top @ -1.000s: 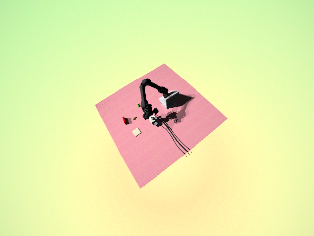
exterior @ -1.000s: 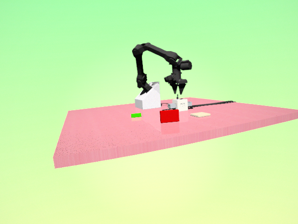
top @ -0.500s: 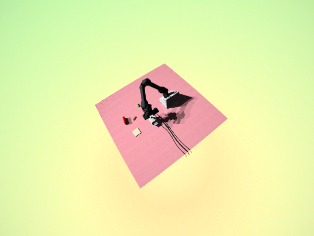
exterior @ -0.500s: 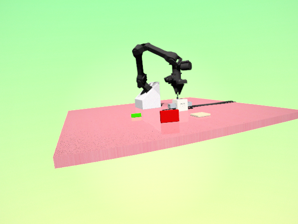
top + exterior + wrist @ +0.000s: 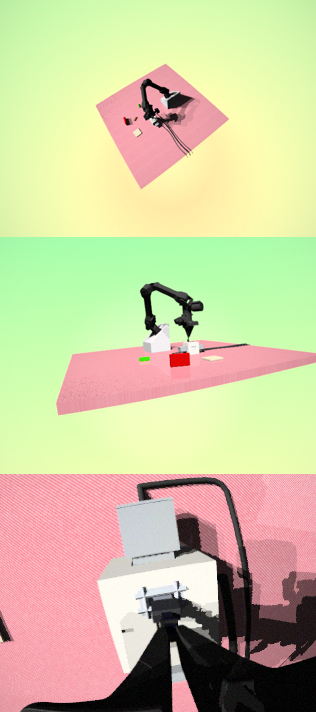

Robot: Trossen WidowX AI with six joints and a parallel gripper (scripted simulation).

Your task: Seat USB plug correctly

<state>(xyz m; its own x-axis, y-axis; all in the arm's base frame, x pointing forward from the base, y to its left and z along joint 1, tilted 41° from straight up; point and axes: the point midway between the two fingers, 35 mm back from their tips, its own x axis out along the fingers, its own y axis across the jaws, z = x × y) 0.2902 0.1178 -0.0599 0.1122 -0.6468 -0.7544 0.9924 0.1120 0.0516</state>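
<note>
The USB socket is 1 cm to the right of my gripper tip and 4 cm below it. Round my gripper tip: small brown block 19 cm ahead, 15 cm to the right, 10 cm below; then dark USB plug 2 cm below; then flat beige tile 25 cm ahead, 3 cm to the left, 10 cm below.
</note>
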